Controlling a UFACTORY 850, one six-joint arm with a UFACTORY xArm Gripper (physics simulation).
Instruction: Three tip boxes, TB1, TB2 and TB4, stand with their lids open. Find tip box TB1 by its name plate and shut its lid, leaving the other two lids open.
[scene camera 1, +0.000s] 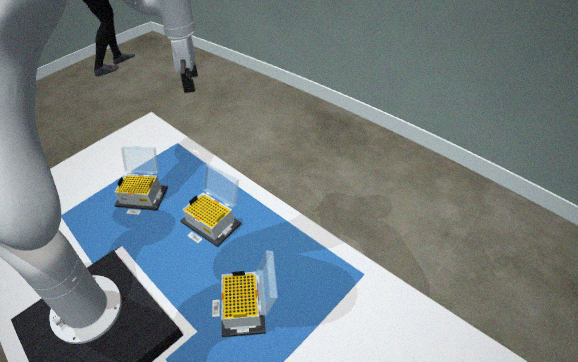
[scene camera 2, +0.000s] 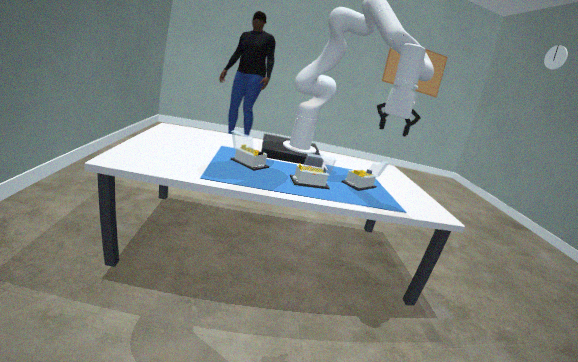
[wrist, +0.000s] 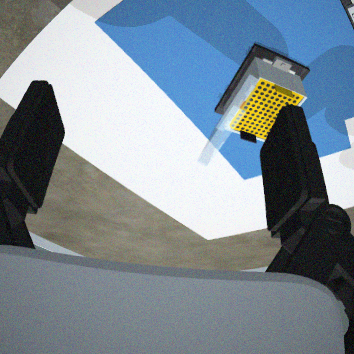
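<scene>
Three grey tip boxes with yellow perforated tops stand with clear lids upright: a far-left one (scene camera 1: 136, 185) (scene camera 2: 361, 180) (wrist: 267, 107), a middle one (scene camera 1: 207, 211) (scene camera 2: 311, 177) and a near one (scene camera 1: 240, 295) (scene camera 2: 251, 158). Their lids also show in scene view 1: the far-left lid (scene camera 1: 140, 161), the middle lid (scene camera 1: 221, 186) and the near lid (scene camera 1: 270, 282). Small white name plates (scene camera 1: 133, 212) lie before them, too small to read, so I cannot tell which is TB1. My gripper (scene camera 1: 191, 82) (scene camera 2: 394, 131) (wrist: 163, 113) is open and empty, high above the table's far end, away from the boxes.
The boxes stand on a blue mat (scene camera 1: 165, 250) (scene camera 2: 220, 167) (wrist: 200, 75) on a white table (scene camera 1: 400, 315) (scene camera 2: 165, 145) (wrist: 120, 125). The arm's black base (scene camera 1: 145, 320) is beside the mat. A person (scene camera 2: 256, 55) stands behind the table. My right finger hides part of the far-left box's surroundings in the wrist view.
</scene>
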